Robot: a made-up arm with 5 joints.
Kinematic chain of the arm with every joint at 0, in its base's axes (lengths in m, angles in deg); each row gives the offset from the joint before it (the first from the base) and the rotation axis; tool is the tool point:
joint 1: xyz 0 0 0.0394 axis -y
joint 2: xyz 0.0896 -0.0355 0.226 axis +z
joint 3: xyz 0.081 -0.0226 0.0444 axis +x
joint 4: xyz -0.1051 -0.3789 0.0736 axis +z
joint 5: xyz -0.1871 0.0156 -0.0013 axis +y
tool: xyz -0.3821 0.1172 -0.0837
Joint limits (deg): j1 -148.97..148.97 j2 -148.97..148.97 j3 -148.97..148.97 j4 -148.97..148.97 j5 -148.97..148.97
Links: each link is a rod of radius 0.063 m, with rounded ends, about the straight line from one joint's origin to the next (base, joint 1, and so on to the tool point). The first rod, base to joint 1, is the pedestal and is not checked.
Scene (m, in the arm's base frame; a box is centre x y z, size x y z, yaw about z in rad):
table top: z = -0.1
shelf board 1: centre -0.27 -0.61 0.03 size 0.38 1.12 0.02 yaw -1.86
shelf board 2: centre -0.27 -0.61 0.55 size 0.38 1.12 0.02 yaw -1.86
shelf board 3: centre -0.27 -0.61 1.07 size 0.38 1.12 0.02 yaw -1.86
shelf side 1: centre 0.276 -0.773 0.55 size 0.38 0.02 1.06 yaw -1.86
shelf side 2: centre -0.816 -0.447 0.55 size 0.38 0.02 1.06 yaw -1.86
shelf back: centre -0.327 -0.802 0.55 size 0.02 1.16 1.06 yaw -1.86
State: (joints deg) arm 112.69 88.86 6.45 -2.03 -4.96
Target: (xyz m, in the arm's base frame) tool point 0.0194 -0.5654 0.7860
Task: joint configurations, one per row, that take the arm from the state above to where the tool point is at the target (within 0.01 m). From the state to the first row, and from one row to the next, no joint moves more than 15 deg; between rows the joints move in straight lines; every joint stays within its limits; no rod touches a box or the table.
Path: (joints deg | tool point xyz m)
1: 108.24 94.29 11.27 -0.88 -17.43 | -0.2123 -0.5652 0.3508
2: 103.79 99.73 16.08 0.27 -29.91 | -0.1083 -0.4944 0.4038
3: 99.34 105.16 20.90 1.42 -42.38 | -0.0093 -0.4149 0.4155
4: 94.89 110.60 25.72 2.58 -54.85 | 0.0731 -0.3335 0.3907
5: 90.44 116.03 30.53 3.73 -67.33 | 0.1302 -0.2558 0.3383
6: 88.40 115.29 27.04 9.74 -54.29 | 0.1353 -0.3122 0.4382
7: 86.35 114.54 23.55 15.75 -41.25 | 0.1306 -0.3492 0.5509
8: 84.31 113.80 20.06 21.76 -28.21 | 0.1129 -0.3653 0.6695
9: 82.27 113.05 16.56 27.77 -15.16 | 0.0801 -0.3612 0.7860
10: 79.49 103.29 13.85 31.33 -6.91 | 0.0563 -0.4628 0.7950
11: 76.71 93.53 11.14 34.90 1.34 | 0.0194 -0.5654 0.7860

